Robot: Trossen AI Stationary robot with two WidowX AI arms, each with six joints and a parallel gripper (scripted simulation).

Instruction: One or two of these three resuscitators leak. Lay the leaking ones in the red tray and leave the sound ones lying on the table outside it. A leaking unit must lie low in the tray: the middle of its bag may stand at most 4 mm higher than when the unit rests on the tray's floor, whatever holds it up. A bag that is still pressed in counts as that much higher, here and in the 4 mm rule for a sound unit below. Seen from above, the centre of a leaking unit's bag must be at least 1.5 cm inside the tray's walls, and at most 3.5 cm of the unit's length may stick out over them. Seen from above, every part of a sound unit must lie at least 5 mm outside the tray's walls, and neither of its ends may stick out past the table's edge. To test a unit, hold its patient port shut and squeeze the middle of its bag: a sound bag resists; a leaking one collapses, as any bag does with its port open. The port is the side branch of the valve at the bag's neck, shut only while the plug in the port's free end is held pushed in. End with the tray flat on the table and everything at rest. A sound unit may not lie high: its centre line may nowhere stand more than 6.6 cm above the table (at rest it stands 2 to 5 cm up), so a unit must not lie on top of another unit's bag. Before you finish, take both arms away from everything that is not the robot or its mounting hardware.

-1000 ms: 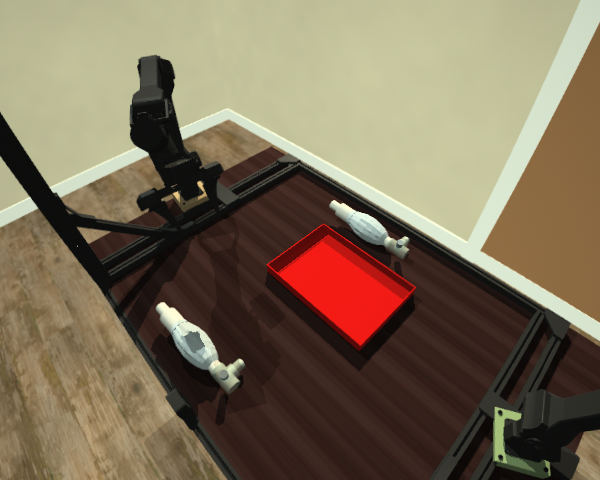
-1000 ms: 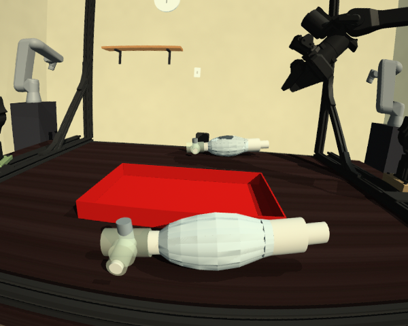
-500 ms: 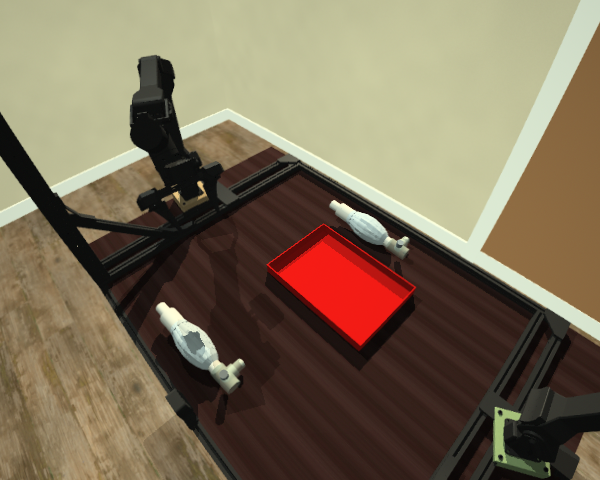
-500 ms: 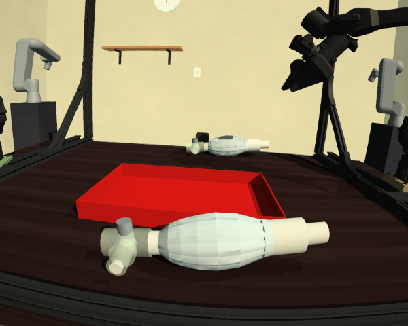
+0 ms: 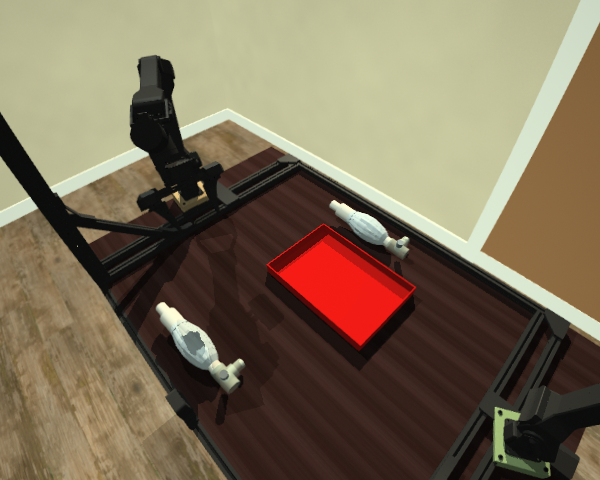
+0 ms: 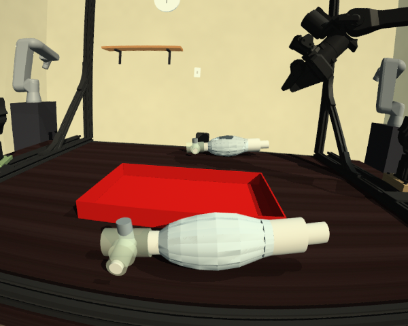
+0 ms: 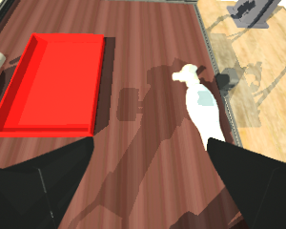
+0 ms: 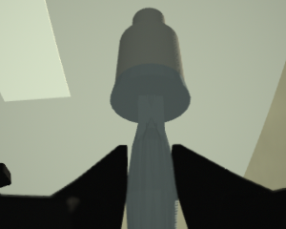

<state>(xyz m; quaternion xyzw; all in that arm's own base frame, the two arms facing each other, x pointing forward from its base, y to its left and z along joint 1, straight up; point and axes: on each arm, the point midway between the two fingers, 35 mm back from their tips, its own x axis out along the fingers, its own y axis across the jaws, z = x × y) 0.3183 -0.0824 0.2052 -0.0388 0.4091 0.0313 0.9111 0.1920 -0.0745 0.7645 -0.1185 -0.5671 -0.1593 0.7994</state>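
The red tray lies 78 cm below my right hand, 29 cm to the left of it and 8 cm ahead of it.
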